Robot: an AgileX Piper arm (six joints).
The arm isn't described. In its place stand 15 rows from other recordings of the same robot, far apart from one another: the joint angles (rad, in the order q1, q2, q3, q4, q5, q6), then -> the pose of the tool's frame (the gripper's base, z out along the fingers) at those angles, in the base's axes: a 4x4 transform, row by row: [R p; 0 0 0 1], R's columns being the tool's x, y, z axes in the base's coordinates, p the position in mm.
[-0.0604 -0.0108 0.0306 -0.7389 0.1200 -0.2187] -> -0.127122, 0.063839, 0.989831, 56.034; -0.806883, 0.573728, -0.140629, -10.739; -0.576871, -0.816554, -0.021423, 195.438; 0, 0, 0, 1
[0.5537 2.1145 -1.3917 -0.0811 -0.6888 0.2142] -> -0.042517, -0.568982, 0.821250, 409.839; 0.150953, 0.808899, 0.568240, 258.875; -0.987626, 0.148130, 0.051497, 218.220; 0, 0, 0, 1
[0.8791 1.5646 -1.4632 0.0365 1.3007 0.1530] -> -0.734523, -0.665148, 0.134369, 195.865; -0.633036, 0.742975, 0.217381, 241.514; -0.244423, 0.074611, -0.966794, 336.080; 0, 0, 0, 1
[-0.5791 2.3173 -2.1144 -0.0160 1.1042 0.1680] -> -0.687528, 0.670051, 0.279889, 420.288; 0.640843, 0.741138, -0.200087, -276.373; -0.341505, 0.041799, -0.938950, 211.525; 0, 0, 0, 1
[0.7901 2.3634 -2.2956 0.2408 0.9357 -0.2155] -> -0.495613, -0.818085, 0.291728, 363.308; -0.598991, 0.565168, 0.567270, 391.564; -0.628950, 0.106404, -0.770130, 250.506; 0, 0, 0, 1
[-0.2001 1.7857 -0.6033 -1.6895 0.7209 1.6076] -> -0.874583, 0.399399, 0.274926, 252.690; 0.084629, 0.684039, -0.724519, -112.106; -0.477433, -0.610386, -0.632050, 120.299; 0, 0, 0, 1
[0.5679 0.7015 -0.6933 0.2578 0.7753 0.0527] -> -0.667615, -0.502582, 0.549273, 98.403; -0.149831, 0.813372, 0.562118, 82.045; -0.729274, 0.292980, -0.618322, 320.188; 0, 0, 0, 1
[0.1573 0.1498 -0.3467 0.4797 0.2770 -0.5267] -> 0.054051, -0.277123, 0.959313, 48.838; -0.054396, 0.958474, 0.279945, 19.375; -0.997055, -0.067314, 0.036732, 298.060; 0, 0, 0, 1
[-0.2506 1.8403 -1.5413 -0.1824 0.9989 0.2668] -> -0.841716, 0.444576, 0.306378, 378.748; 0.385342, 0.892119, -0.235872, -111.280; -0.378188, -0.080477, -0.922224, 269.785; 0, 0, 0, 1
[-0.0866 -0.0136 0.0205 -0.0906 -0.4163 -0.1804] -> 0.442866, 0.175679, 0.879208, 45.415; -0.299520, 0.953268, -0.039606, -0.601; -0.845079, -0.245800, 0.474789, 243.006; 0, 0, 0, 1
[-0.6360 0.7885 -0.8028 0.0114 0.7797 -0.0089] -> -0.505168, 0.588542, 0.631209, 118.222; 0.372002, 0.808455, -0.456087, -86.382; -0.778730, 0.004411, -0.627344, 340.719; 0, 0, 0, 1
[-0.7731 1.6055 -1.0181 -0.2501 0.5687 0.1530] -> -0.665017, 0.701212, 0.257010, 223.057; 0.567200, 0.698088, -0.436987, -234.583; -0.485836, -0.144828, -0.861968, 224.485; 0, 0, 0, 1
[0.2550 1.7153 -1.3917 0.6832 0.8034 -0.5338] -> -0.756359, -0.508093, 0.412023, 354.699; -0.215051, 0.787975, 0.576931, 135.188; -0.617798, 0.347761, -0.705257, 295.366; 0, 0, 0, 1
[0.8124 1.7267 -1.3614 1.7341 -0.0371 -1.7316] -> -0.194625, -0.700786, 0.686309, 288.829; -0.201636, 0.713329, 0.671196, 300.021; -0.959929, -0.007753, -0.280135, 322.791; 0, 0, 0, 1
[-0.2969 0.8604 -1.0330 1.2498 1.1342 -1.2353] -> -0.093337, -0.695339, 0.712595, 143.066; -0.144843, 0.717588, 0.681240, 38.062; -0.985043, -0.039629, -0.167692, 432.675; 0, 0, 0, 1
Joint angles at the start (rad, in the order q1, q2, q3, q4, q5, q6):
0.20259, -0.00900, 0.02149, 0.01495, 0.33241, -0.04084
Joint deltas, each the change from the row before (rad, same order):
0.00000, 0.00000, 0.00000, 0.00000, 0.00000, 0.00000
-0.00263, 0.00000, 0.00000, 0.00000, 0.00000, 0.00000
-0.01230, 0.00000, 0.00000, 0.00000, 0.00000, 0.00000
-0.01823, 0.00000, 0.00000, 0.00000, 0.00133, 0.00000
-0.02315, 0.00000, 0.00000, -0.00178, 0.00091, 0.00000
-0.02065, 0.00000, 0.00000, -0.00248, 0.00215, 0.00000
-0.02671, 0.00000, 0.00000, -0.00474, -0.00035, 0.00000
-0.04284, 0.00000, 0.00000, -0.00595, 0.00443, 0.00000
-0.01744, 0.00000, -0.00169, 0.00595, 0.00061, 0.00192
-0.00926, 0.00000, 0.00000, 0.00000, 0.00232, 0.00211
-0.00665, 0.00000, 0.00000, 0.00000, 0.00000, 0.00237
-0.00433, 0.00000, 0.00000, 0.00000, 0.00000, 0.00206
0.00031, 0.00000, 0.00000, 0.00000, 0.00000, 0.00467
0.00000, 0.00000, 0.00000, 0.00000, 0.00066, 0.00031
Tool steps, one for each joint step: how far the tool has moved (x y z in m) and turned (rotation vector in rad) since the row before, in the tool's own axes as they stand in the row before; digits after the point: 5 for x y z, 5 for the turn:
0.00000, 0.00000, 0.00000, 0.00000, 0.00000, 0.00000
0.00000, -0.00014, 0.00000, 0.00254, 0.00006, 0.00067
0.00002, -0.00066, 0.00000, 0.01189, 0.00030, 0.00313
0.00015, -0.00097, -0.00001, 0.01757, 0.00178, 0.00466
0.00012, -0.00129, -0.00001, 0.02291, 0.00152, 0.00426
0.00023, -0.00117, -0.00001, 0.02067, 0.00275, 0.00299
0.00002, -0.00157, -0.00002, 0.02736, 0.00055, 0.00244
0.00050, -0.00245, -0.00005, 0.04312, 0.00607, 0.00557
-0.00045, -0.00077, -0.00018, 0.01487, -0.00054, 0.01210
0.00023, -0.00049, 0.00000, 0.00884, 0.00260, 0.00455
0.00001, -0.00035, 0.00000, 0.00641, 0.00019, 0.00413
0.00001, -0.00023, 0.00000, 0.00417, 0.00011, 0.00320
0.00000, 0.00002, 0.00000, -0.00030, -0.00001, 0.00459
0.00006, 0.00000, 0.00000, -0.00002, 0.00066, 0.00031

